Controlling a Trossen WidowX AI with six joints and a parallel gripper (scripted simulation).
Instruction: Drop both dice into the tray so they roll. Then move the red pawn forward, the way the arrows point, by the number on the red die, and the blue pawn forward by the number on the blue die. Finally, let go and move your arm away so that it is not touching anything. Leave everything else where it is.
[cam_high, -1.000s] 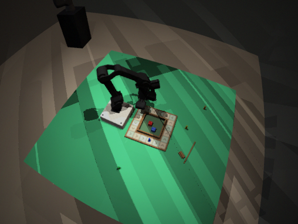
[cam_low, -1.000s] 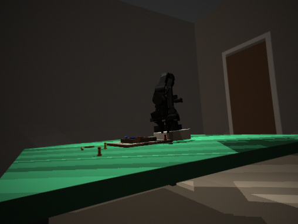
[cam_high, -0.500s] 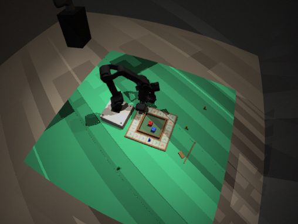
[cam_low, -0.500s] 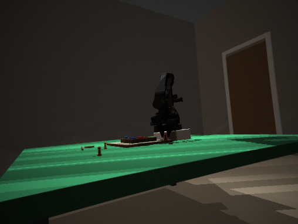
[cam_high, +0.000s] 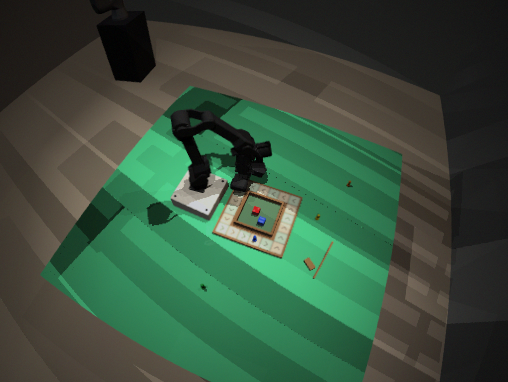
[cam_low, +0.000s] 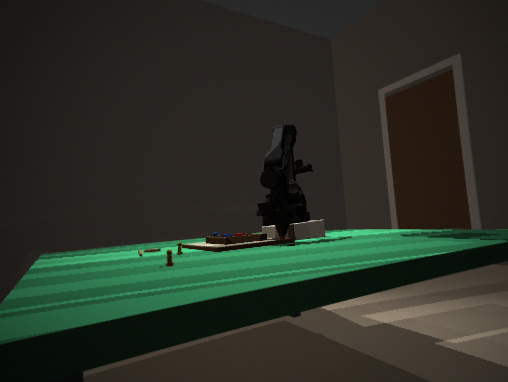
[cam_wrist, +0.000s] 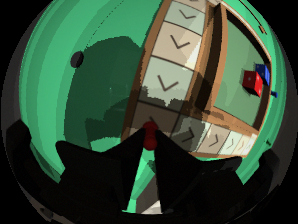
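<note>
My gripper tip is 24 cm to the left of the blue pawn, 11 cm short of it and 1 cm below it. The rest, counted from my gripper tip: red pawn 1 cm above; then yellow pawn 34 cm ahead, 8 cm to the right, 1 cm below; then tray 13 cm to the right, 10 cm ahead, 1 cm below.
</note>
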